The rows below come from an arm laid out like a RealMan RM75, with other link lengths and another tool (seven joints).
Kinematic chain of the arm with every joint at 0, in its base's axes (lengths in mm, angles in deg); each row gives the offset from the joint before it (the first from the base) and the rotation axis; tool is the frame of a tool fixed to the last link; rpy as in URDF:
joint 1: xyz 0 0 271.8 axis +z
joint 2: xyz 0 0 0 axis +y
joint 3: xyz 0 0 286.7 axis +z
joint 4: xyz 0 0 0 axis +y
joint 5: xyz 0 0 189 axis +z
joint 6: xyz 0 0 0 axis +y
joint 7: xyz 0 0 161.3 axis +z
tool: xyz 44 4 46 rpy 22.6 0 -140.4
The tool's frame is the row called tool.
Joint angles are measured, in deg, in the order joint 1, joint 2, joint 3, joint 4, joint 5, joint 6, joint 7. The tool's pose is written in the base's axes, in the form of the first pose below.
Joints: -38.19, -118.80, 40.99, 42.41, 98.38, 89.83, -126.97
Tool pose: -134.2, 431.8, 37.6, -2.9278, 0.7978, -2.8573
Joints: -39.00, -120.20, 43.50, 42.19, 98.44, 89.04, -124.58
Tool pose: -120.7, 426.5, 19.0, -2.9181, 0.7731, -2.9031
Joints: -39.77, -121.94, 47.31, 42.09, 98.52, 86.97, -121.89
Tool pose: -106.3, 420.2, -5.4, -2.9134, 0.7344, -2.9553
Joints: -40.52, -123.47, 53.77, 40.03, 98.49, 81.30, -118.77
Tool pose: -99.9, 416.2, -42.5, -2.9124, 0.6577, -2.9818
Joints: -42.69, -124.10, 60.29, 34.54, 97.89, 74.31, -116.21
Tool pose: -100.8, 415.3, -82.6, -2.8948, 0.5667, -2.9683
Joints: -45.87, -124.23, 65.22, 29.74, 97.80, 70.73, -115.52
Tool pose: -96.8, 409.9, -112.7, -2.8472, 0.4838, -2.9644
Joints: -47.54, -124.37, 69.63, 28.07, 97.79, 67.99, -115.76
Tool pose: -95.3, 405.2, -131.1, -2.8301, 0.4148, -2.9823
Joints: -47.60, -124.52, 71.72, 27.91, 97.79, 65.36, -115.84
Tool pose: -99.6, 406.6, -138.0, -2.8515, 0.3797, -2.9907
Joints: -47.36, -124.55, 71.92, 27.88, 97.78, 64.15, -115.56
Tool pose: -103.0, 409.2, -138.5, -2.8712, 0.3720, -2.9916
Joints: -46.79, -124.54, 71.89, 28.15, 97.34, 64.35, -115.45
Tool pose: -104.7, 408.7, -136.8, -2.8726, 0.3813, -2.9858
